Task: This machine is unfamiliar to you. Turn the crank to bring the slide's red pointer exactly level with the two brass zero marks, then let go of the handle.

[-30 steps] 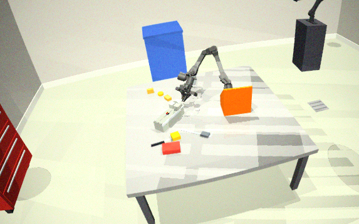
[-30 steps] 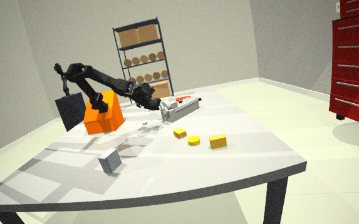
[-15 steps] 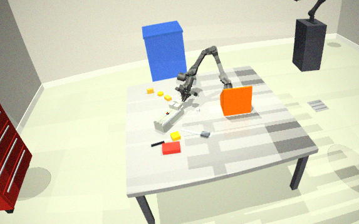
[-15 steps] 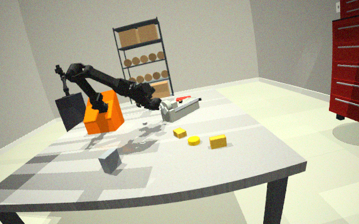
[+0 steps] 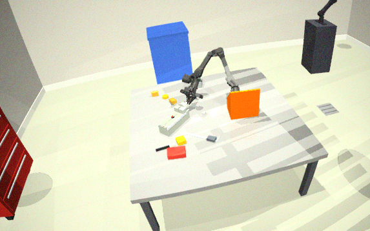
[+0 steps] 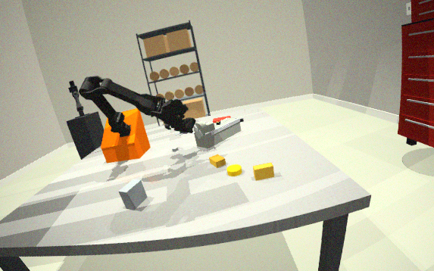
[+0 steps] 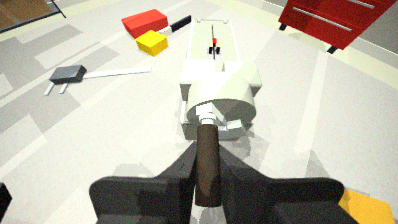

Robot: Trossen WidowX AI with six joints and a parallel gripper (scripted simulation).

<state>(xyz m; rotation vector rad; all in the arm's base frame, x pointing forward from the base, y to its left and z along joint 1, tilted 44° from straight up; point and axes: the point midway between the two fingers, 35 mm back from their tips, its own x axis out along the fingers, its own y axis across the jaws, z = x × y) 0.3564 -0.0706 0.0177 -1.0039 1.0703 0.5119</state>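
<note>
Now: gripper tip 20 mm below the dark brown crank handle, 10 mm to the left of it and 10 mm past it. Round my gripper tip: yellow block (310 mm to the left, 80 mm below, 80 mm ahead); grey cube (410 mm to the right, 140 mm behind, 60 mm below); red pointer (130 mm ahead, 120 mm to the left, 10 mm below).
</note>
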